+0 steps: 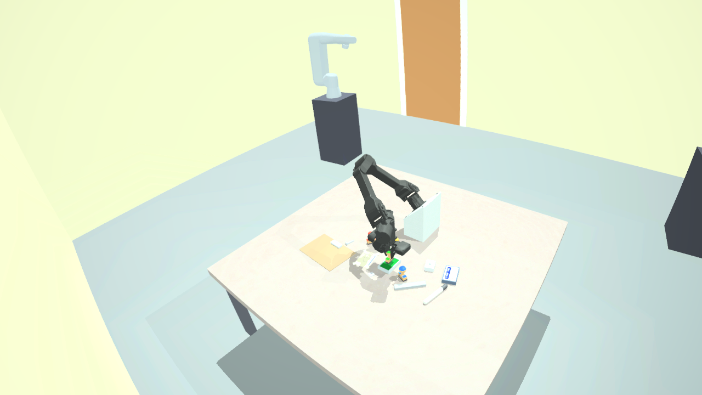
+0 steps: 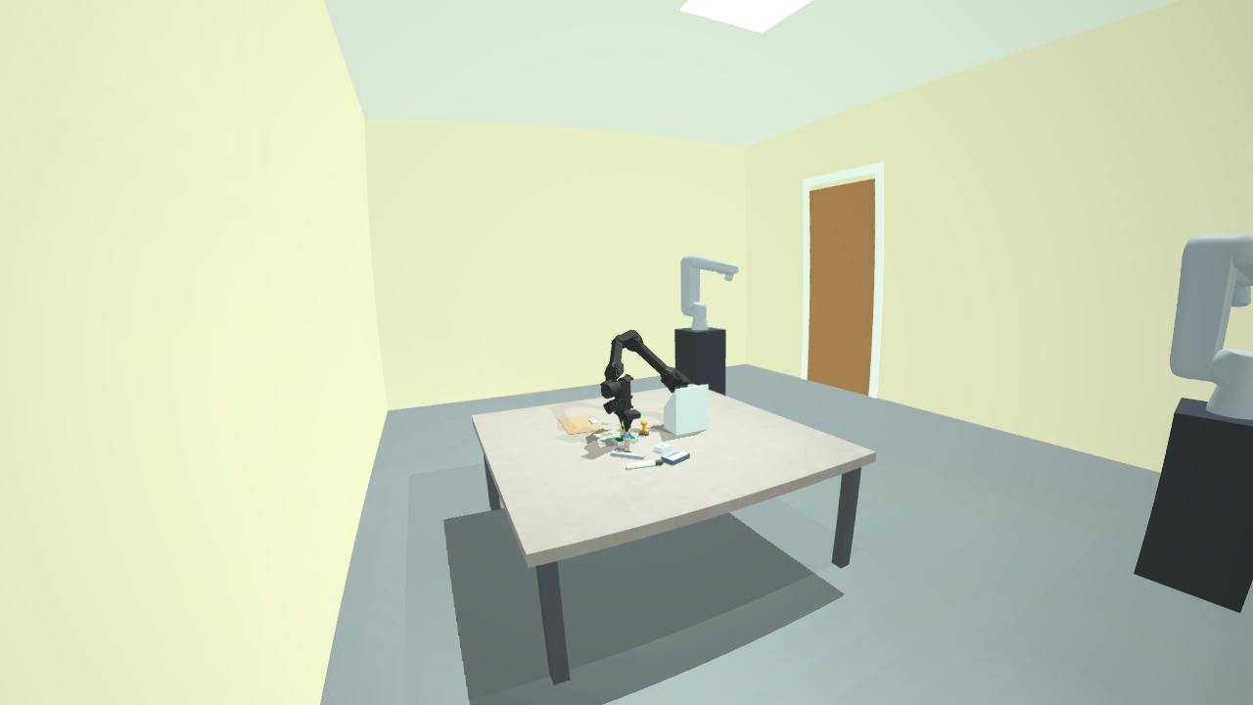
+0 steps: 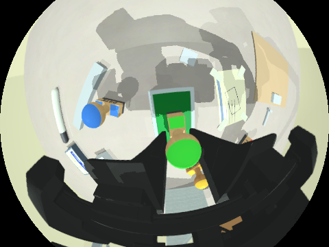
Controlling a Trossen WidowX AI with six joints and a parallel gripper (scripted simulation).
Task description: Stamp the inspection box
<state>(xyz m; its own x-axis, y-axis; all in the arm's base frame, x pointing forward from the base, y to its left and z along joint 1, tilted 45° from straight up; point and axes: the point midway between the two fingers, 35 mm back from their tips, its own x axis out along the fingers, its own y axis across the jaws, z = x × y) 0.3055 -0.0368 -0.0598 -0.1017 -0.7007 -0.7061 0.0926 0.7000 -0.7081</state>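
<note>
Right now the green ink pad is 40 mm below my gripper tip. The rest, counted from my gripper tip: orange-knobbed stamp: 110 mm behind, 30 mm to the right, 30 mm below; green-knobbed stamp: right at my gripper tip; blue-knobbed stamp: 90 mm to the left, 40 mm ahead, 30 mm below.
</note>
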